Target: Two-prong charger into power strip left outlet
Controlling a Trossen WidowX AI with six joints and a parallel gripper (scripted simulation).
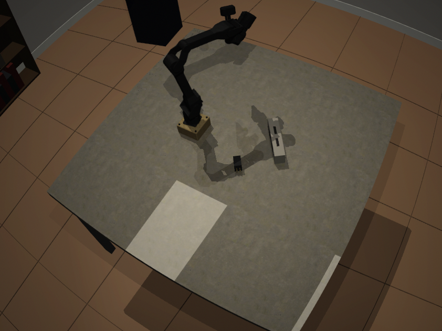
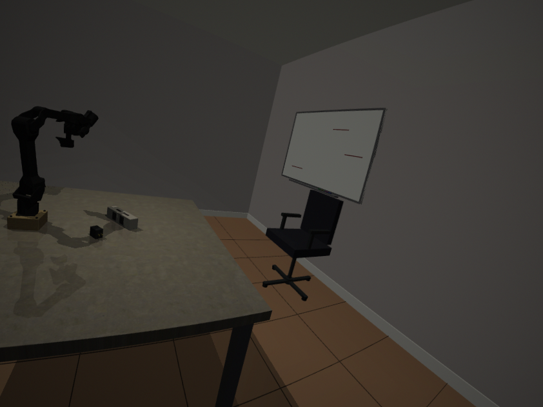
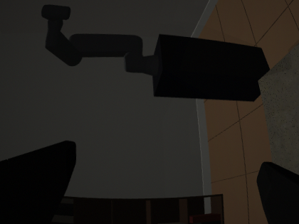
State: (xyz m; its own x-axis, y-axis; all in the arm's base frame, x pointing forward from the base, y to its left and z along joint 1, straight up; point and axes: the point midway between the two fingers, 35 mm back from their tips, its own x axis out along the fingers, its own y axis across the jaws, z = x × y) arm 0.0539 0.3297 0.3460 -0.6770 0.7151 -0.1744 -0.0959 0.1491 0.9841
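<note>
Right now my gripper tip is 49 cm to the left of the two-prong charger, 37 cm above it and 24 cm short of it.
</note>
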